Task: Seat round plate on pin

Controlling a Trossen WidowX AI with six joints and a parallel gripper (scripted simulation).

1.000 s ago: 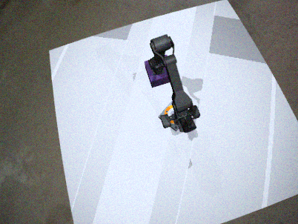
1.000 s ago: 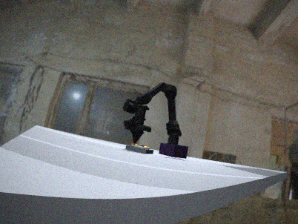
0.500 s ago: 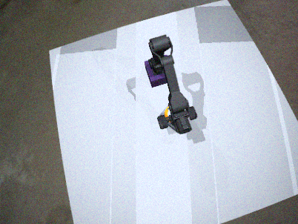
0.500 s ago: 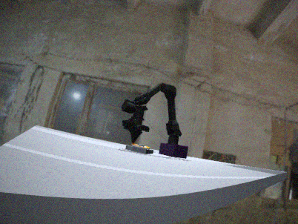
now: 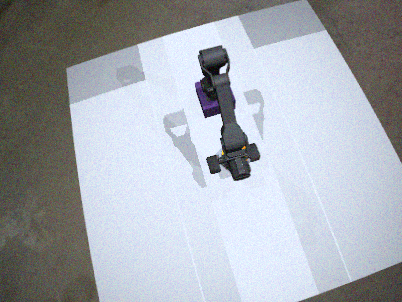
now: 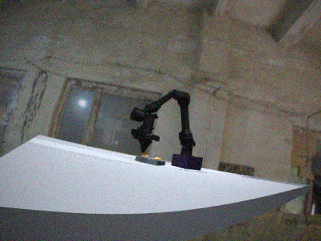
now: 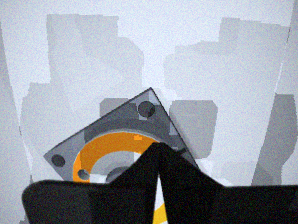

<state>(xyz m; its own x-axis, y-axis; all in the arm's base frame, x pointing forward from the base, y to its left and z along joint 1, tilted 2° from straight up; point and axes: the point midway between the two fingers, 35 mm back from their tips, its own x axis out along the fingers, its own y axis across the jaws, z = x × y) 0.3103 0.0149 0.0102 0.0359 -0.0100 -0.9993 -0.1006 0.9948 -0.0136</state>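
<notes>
Right now my gripper tip is 50 mm past the grey base, 20 mm to the right of it and 20 mm above it.
</notes>
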